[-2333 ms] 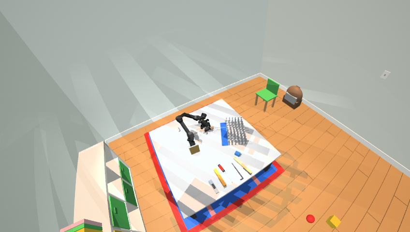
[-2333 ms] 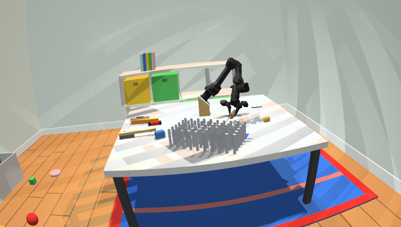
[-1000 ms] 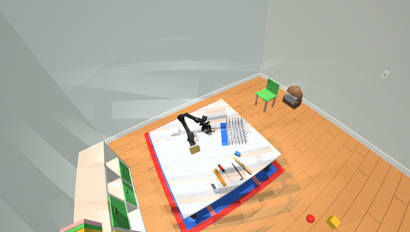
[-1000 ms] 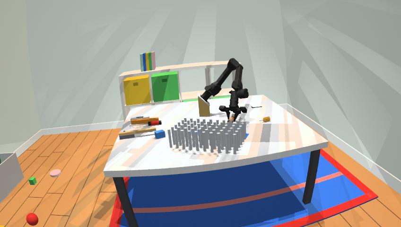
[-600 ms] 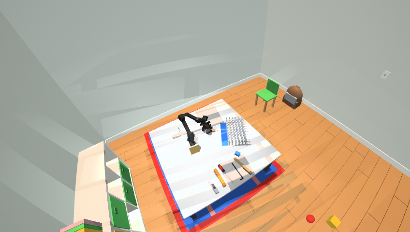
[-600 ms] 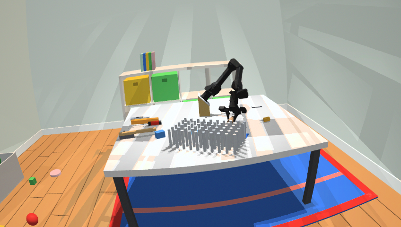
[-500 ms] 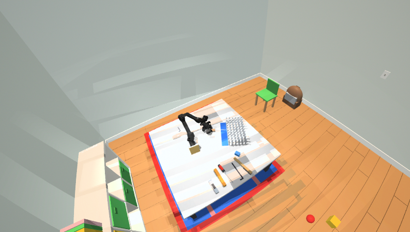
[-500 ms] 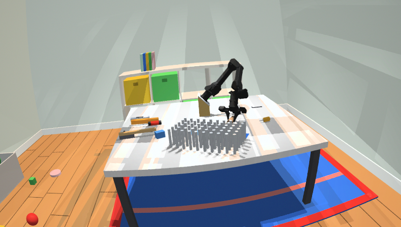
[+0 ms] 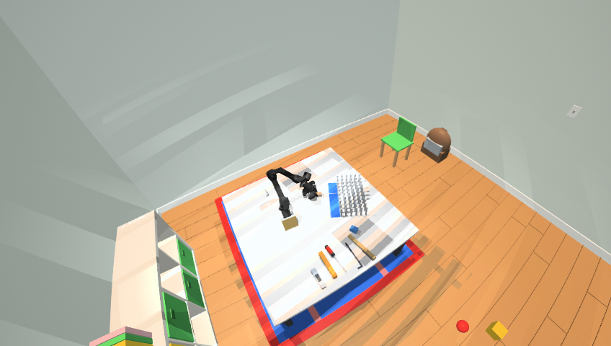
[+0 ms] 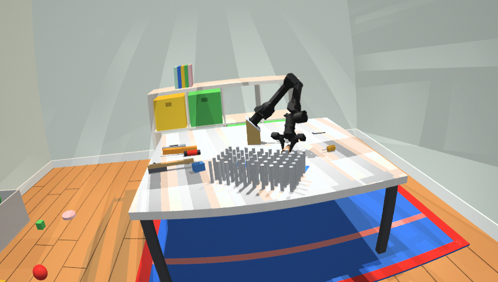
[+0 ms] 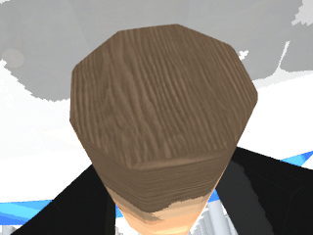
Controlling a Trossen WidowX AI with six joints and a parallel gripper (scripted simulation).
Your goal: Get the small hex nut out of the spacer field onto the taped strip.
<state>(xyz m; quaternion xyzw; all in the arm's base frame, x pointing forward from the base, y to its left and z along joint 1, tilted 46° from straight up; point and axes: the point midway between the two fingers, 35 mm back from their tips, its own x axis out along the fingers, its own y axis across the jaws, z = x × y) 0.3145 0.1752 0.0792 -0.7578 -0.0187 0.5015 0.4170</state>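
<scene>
Now: the blue taped strip 12 cm ahead of my gripper tip, 9 cm to the right of it and 3 cm below it. The rest, counted from my gripper tip: blue block (45 cm to the right, 12 cm ahead, 1 cm below); yellow-handled tool (25 cm to the left, 4 cm behind, 1 cm below); wooden-handled hook tool (9 cm ahead, 4 cm to the right).
</scene>
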